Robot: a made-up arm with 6 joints. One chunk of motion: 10 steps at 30 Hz.
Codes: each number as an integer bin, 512 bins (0 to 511) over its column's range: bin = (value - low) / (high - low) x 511, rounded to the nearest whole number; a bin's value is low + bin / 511 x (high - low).
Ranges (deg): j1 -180.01..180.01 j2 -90..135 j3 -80.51..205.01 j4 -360.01..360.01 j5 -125..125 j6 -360.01..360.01
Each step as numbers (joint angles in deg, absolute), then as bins.
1 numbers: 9.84 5.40 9.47 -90.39 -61.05 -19.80
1 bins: 269 217 161 191 131 241
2 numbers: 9.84 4.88 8.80 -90.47 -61.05 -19.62
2 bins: 269 215 160 191 131 242
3 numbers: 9.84 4.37 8.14 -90.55 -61.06 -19.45
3 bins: 269 214 159 191 131 242
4 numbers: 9.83 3.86 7.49 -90.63 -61.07 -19.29
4 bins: 269 213 157 191 131 242
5 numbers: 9.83 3.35 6.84 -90.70 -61.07 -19.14
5 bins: 269 212 156 191 131 242
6 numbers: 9.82 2.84 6.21 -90.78 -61.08 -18.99
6 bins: 269 211 155 191 131 242
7 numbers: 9.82 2.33 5.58 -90.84 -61.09 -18.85
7 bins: 269 210 154 191 131 242
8 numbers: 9.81 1.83 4.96 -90.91 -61.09 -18.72
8 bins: 269 209 153 191 131 242
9 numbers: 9.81 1.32 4.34 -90.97 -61.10 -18.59
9 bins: 269 207 152 191 131 242
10 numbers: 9.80 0.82 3.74 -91.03 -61.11 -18.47
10 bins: 269 206 151 191 131 242
